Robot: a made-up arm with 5 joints. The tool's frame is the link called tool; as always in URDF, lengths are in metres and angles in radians. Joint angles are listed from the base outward.
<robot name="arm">
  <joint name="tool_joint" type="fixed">
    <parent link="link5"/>
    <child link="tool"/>
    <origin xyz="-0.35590 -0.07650 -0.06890"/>
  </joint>
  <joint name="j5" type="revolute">
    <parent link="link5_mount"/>
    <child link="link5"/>
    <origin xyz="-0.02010 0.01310 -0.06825"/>
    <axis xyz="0 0 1"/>
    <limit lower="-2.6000" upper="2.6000"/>
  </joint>
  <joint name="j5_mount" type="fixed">
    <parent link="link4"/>
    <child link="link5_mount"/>
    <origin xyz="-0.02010 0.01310 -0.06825"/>
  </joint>
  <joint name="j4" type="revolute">
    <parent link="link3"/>
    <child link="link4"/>
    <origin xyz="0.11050 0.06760 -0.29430"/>
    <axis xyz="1 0 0"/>
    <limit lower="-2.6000" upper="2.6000"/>
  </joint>
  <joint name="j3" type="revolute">
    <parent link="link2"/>
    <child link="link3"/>
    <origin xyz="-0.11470 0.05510 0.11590"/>
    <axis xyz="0 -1 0"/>
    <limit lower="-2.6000" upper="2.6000"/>
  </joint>
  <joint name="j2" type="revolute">
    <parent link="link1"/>
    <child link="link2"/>
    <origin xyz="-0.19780 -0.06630 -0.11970"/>
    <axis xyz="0 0 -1"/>
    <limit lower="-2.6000" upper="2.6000"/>
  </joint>
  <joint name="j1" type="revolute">
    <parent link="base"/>
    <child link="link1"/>
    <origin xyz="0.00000 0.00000 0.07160"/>
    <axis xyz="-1 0 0"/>
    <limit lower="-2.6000" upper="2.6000"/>
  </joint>
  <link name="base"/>
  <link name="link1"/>
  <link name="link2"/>
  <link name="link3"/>
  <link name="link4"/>
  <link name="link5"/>
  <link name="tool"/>
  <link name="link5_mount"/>
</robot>
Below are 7 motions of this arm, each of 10 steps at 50 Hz.
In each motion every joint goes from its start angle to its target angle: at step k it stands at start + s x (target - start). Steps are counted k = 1, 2, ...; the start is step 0. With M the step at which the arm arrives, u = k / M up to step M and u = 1 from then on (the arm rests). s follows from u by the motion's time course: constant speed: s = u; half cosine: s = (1 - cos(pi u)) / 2; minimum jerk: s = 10 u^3 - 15 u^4 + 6 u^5.
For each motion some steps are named. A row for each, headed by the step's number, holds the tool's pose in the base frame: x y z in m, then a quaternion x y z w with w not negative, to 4 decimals.
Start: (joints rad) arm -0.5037 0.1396 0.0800 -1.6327 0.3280
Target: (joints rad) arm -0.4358 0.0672 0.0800 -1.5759 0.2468
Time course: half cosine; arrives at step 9
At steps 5, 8, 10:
5: -0.5568 -0.0242 -0.1262 -0.5301 0.0961 0.0588 0.8404
8: -0.5597 -0.0348 -0.1444 -0.5348 0.0750 0.0525 0.8400
10: -0.5599 -0.0357 -0.1459 -0.5351 0.0734 0.0521 0.8400

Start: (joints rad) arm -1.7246 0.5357 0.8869 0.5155 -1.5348
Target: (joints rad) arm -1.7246 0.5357 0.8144 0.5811 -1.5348
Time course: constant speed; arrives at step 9
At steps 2, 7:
2: 0.1597 0.1403 0.4630 0.6738 0.3702 -0.6379 0.0460
7: 0.1424 0.1363 0.4718 0.6809 0.3885 -0.6193 0.0435

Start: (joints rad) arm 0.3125 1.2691 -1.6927 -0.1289 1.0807
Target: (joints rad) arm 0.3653 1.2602 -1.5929 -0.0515 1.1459
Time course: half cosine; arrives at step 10
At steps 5, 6, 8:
5: -0.5842 0.4136 -0.0231 0.5428 0.2936 -0.0690 0.7838
6: -0.5851 0.4135 -0.0379 0.5367 0.2849 -0.0698 0.7912
8: -0.5865 0.4125 -0.0621 0.5265 0.2707 -0.0707 0.8028

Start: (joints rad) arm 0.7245 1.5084 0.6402 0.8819 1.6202
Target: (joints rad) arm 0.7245 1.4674 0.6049 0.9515 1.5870
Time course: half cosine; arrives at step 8
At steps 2, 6, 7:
2: -0.0915 -0.6575 0.0495 -0.5593 -0.3216 0.3174 0.6950
6: -0.0636 -0.6555 0.0200 -0.5326 -0.3477 0.3310 0.6971
7: -0.0594 -0.6549 0.0154 -0.5283 -0.3516 0.3330 0.6974

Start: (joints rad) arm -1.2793 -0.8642 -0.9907 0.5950 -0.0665
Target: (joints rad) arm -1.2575 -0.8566 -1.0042 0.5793 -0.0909
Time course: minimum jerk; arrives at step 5
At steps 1, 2, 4, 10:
1: -0.8002 -0.1042 -0.3551 0.5153 0.3012 0.4699 0.6503
2: -0.8014 -0.1085 -0.3515 0.5107 0.3050 0.4670 0.6543
4: -0.8045 -0.1187 -0.3426 0.4995 0.3139 0.4599 0.6636
10: -0.8048 -0.1196 -0.3417 0.4985 0.3147 0.4592 0.6645

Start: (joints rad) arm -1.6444 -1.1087 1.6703 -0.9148 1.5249
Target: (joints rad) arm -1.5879 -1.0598 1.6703 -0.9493 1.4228
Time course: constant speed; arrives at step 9
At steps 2, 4, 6, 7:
2: 0.0294 -0.1232 -0.0914 0.0568 -0.7620 -0.0938 0.6382
4: 0.0268 -0.1165 -0.0942 0.0613 -0.7560 -0.0964 0.6446
6: 0.0239 -0.1099 -0.0969 0.0655 -0.7498 -0.0993 0.6508
7: 0.0225 -0.1066 -0.0982 0.0676 -0.7467 -0.1008 0.6540

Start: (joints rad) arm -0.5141 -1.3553 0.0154 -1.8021 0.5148
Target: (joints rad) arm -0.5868 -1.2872 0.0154 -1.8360 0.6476
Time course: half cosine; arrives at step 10
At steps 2, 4, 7, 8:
2: -0.2412 -0.3071 -0.1512 -0.5980 -0.4348 0.3974 0.5435
4: -0.2487 -0.2998 -0.1433 -0.6044 -0.4219 0.3983 0.5459
7: -0.2615 -0.2861 -0.1286 -0.6149 -0.3981 0.4006 0.5503
8: -0.2645 -0.2827 -0.1249 -0.6173 -0.3922 0.4013 0.5515

